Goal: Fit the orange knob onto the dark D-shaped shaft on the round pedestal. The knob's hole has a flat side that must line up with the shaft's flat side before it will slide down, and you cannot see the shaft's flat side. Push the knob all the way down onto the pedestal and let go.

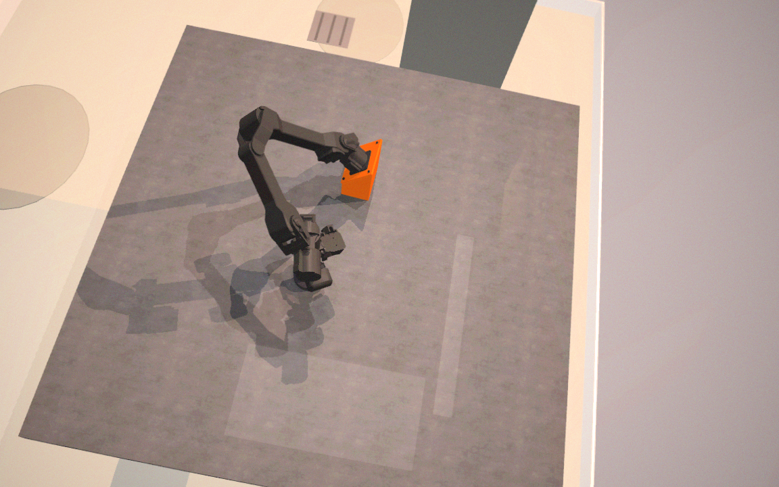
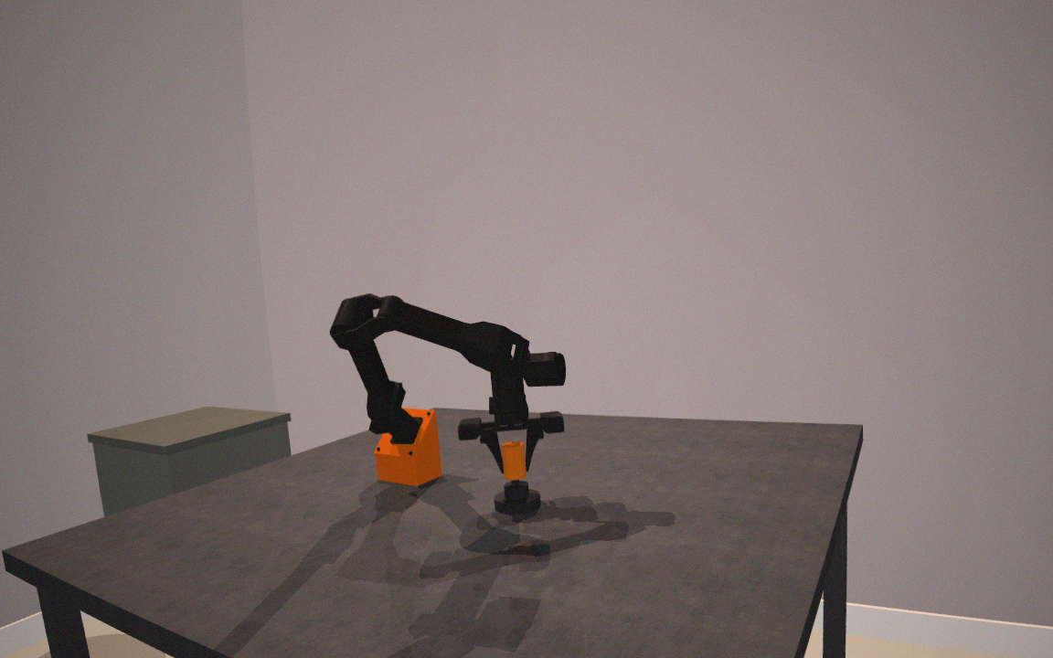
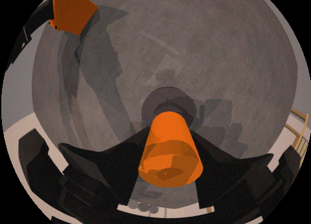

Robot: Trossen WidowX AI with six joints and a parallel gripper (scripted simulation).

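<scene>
The dark round pedestal is 40 mm below my gripper tip. From my gripper tip the other things lie so: orange knob 20 mm above.
</scene>
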